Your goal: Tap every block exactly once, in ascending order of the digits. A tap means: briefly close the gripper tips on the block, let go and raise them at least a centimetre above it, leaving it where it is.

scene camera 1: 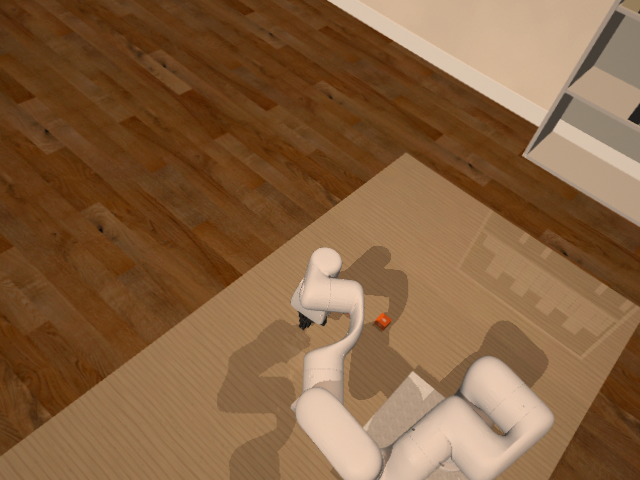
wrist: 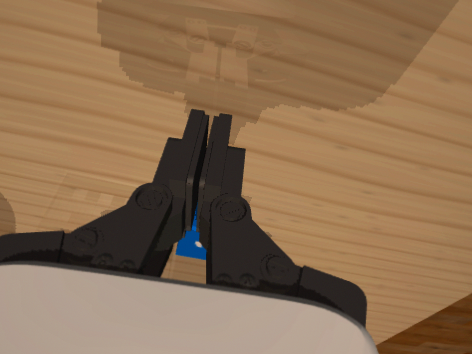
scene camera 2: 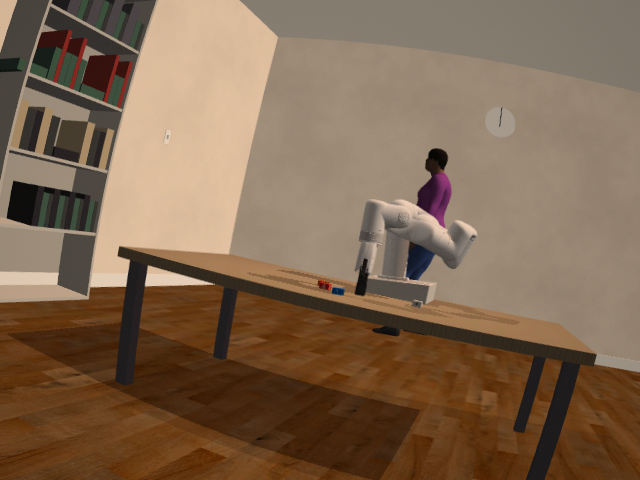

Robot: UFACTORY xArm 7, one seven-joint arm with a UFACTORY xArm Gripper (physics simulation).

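My gripper (scene camera 1: 305, 326) (scene camera 2: 360, 293) (wrist: 210, 139) is shut with nothing between its fingers. A blue block (scene camera 2: 338, 291) (wrist: 190, 246) shows behind the fingers in the wrist view, partly hidden by them; a white mark shows on it, but its digit is not readable. In scene camera 2 it lies on the table left of the fingertips, apart from them. Two red-orange blocks (scene camera 2: 324, 285) sit close together further left. In scene camera 1 an orange-red block (scene camera 1: 383, 321) lies right of the arm. A white block (scene camera 2: 417, 303) lies to the right; a corner of it (scene camera 1: 294, 405) shows beside the arm.
The wooden table (scene camera 1: 129, 392) (scene camera 2: 180, 260) (wrist: 350, 175) carries the arm's pale base (scene camera 1: 403, 408) (scene camera 2: 398, 290) behind the blocks. The arm's shadows fall across the table. A bookshelf (scene camera 2: 77, 266) and a person in a purple top (scene camera 2: 435, 191) stand beyond the table.
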